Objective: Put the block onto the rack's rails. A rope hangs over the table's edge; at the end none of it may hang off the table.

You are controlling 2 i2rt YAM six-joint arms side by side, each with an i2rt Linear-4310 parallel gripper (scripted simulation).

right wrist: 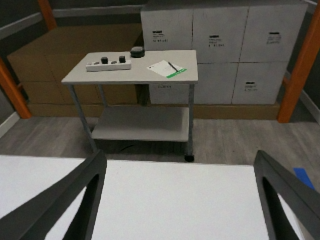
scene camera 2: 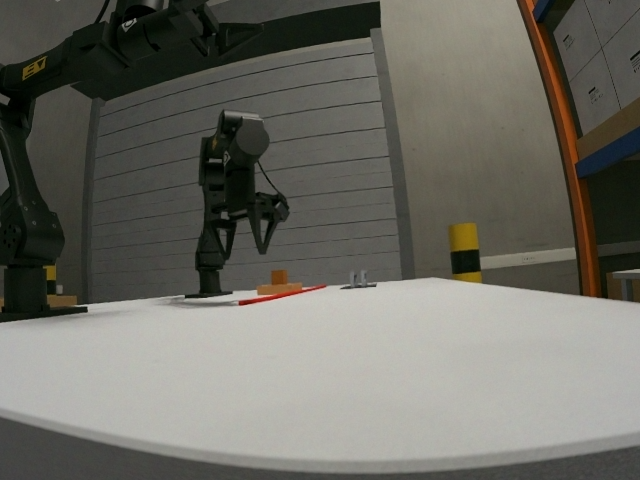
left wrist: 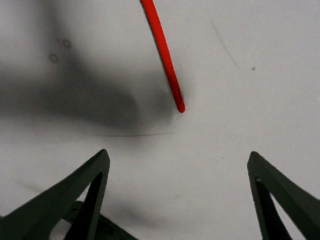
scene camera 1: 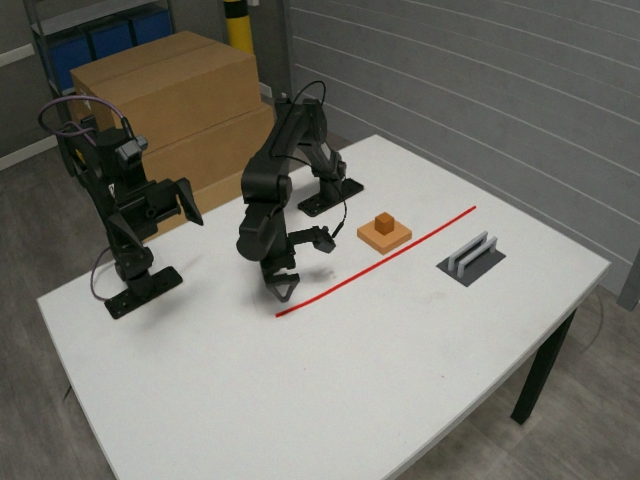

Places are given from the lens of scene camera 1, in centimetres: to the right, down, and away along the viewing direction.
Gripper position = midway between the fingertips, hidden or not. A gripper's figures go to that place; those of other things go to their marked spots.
my left gripper (scene camera 1: 280, 286): -8, 10, 108
my right gripper (scene camera 1: 174, 237): -21, 0, 71
orange block (scene camera 1: 384, 234): 16, -1, 127
